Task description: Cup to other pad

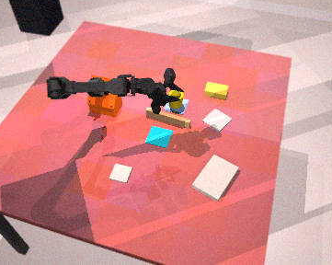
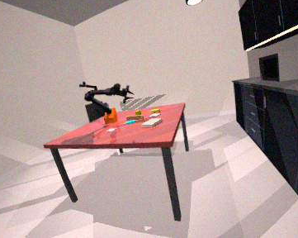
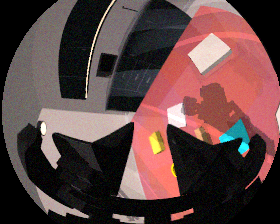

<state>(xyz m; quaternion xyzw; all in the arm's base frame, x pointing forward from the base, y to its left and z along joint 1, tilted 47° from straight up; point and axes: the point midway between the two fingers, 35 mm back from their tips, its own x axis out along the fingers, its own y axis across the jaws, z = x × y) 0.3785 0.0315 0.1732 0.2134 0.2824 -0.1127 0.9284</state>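
My gripper tip is 7 cm past the yellow cup, 19 cm to the right of it and 23 cm above it. The rest, counted from my gripper tip: large white slab: 19 cm ahead, 18 cm to the right, 25 cm below; pale blue pad: 7 cm behind, 19 cm to the left, 28 cm below; wooden bar: 8 cm behind, 8 cm to the left, 26 cm below.
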